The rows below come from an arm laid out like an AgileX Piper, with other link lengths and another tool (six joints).
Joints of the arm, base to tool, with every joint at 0 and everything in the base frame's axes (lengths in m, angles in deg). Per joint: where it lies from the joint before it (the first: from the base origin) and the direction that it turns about. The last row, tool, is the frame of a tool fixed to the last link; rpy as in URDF.
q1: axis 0 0 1 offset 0.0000 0.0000 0.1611
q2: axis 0 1 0 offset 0.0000 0.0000 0.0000
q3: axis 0 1 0 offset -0.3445 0.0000 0.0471
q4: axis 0.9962 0 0.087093 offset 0.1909 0.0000 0.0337
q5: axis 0 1 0 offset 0.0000 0.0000 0.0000
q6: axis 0.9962 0 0.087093 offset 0.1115 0.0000 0.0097
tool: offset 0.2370 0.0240 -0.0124 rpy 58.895 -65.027 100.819
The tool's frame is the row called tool.
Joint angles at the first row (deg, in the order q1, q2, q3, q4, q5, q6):
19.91 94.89 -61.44 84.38 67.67 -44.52
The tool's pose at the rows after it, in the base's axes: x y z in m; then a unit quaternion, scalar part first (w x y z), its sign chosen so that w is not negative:
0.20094 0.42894 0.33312 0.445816 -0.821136 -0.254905 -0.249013
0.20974 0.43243 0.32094 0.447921 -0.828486 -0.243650 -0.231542
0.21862 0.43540 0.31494 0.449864 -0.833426 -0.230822 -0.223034
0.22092 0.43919 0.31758 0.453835 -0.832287 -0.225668 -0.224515
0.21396 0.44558 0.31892 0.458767 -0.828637 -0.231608 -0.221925
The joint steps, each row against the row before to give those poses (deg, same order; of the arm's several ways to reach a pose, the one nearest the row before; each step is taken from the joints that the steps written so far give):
0.00 3.40 0.00 1.87 -0.11 -0.93
0.00 2.57 0.00 0.64 0.00 -0.11
0.00 1.56 0.00 0.99 -0.37 0.00
0.50 0.22 0.00 1.17 -0.39 -0.26
1.35 0.25 0.00 0.76 -0.11 -0.47

